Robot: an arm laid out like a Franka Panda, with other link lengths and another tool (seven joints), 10 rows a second.
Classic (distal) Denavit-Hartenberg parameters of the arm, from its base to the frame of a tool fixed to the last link. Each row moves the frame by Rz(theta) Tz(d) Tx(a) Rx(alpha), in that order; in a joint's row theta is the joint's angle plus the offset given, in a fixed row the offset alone. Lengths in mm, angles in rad.
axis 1: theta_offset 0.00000  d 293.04  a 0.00  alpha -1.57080
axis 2: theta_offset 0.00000  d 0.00  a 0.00  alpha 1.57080
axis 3: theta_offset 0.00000  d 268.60  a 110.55  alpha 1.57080
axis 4: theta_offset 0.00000  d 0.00  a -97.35  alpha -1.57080
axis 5: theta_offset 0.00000  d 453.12  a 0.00  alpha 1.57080
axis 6: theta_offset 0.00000  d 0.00  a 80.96  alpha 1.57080
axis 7: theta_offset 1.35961  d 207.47  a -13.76  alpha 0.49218
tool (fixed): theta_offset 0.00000  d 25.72  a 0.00  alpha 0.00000
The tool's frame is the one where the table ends.
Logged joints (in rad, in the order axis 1, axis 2, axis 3, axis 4, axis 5, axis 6, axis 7), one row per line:
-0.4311, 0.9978, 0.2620, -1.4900, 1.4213, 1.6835, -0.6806
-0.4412, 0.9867, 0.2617, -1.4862, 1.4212, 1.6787, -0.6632
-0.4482, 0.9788, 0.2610, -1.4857, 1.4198, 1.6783, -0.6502
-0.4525, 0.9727, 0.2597, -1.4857, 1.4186, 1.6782, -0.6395
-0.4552, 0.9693, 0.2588, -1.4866, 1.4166, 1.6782, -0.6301
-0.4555, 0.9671, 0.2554, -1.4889, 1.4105, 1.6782, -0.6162
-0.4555, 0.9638, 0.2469, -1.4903, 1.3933, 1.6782, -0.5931
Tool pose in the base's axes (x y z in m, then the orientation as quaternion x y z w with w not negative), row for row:
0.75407, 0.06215, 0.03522, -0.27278, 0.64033, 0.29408, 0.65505
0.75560, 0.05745, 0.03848, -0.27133, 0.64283, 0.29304, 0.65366
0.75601, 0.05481, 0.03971, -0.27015, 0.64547, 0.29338, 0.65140
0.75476, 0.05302, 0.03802, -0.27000, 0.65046, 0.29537, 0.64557
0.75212, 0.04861, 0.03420, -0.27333, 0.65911, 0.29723, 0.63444
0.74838, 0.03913, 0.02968, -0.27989, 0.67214, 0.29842, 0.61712
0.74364, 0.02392, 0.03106, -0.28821, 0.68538, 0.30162, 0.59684
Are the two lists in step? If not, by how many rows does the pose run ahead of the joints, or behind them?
The pose runs 2 rows ahead of the joints: the pose in row i belongs to the joints in row i + 2.
